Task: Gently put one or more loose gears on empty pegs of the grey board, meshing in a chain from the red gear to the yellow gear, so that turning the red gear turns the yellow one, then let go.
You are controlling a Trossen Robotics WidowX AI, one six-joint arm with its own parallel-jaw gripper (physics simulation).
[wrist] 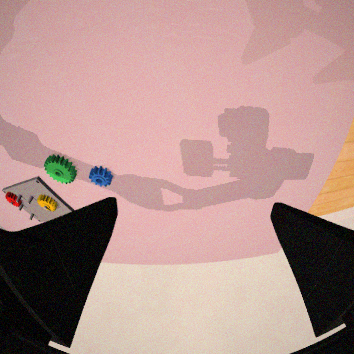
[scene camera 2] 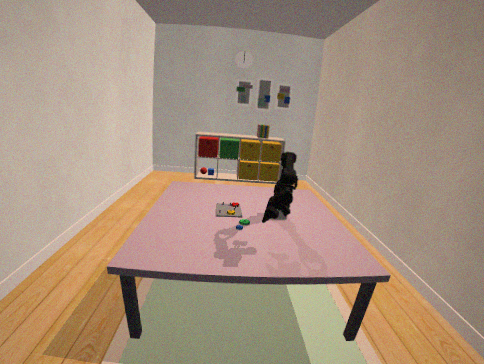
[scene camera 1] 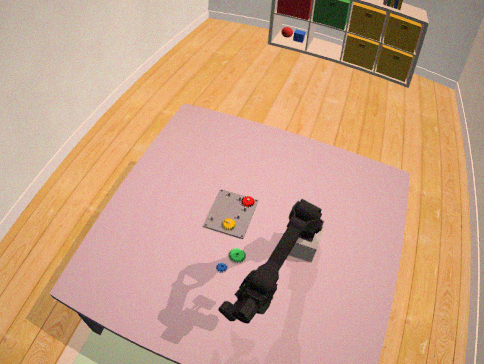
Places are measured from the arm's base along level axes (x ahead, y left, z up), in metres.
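Where they show: gripper, fingertip midpoint: (wrist: 198,208) (scene camera 2: 263,218) (scene camera 1: 232,297); arm's base, origin of the base link: (scene camera 1: 306,232).
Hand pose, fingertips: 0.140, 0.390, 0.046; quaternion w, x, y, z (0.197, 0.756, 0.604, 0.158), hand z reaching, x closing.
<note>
Each offset is from my fingertips to the centre of the thing, as dx, dy, dz. Level surfaces: height alone.
The grey board {+0.185, -0.427, -0.136} (scene camera 1: 220,210) (scene camera 2: 223,214) (wrist: 32,185) lies flat on the table with several thin bare pegs. The red gear {+0.144, -0.506, -0.135} (scene camera 1: 248,201) (scene camera 2: 235,204) (wrist: 13,199) sits at its far right corner in scene camera 1. The yellow gear {+0.167, -0.364, -0.135} (scene camera 1: 228,224) (scene camera 2: 231,212) (wrist: 47,202) sits near its front edge. The larger green gear {+0.080, -0.245, -0.143} (scene camera 1: 237,255) (scene camera 2: 244,221) (wrist: 60,169) and the smaller blue gear {+0.111, -0.170, -0.143} (scene camera 1: 221,267) (scene camera 2: 239,227) (wrist: 101,176) lie loose on the table in front of the board, apart. My gripper (wrist: 198,208) is open and empty, raised above the table; both gears lie left of its fingers in the wrist view.
The pink table {dz -0.152} (scene camera 1: 340,180) (scene camera 2: 165,250) bears the board and the arm's grey base block (scene camera 1: 303,251). The arm's shadow falls across the table by the loose gears. A shelf unit (scene camera 1: 325,59) (scene camera 2: 240,135) with coloured boxes stands on the floor by the far wall.
</note>
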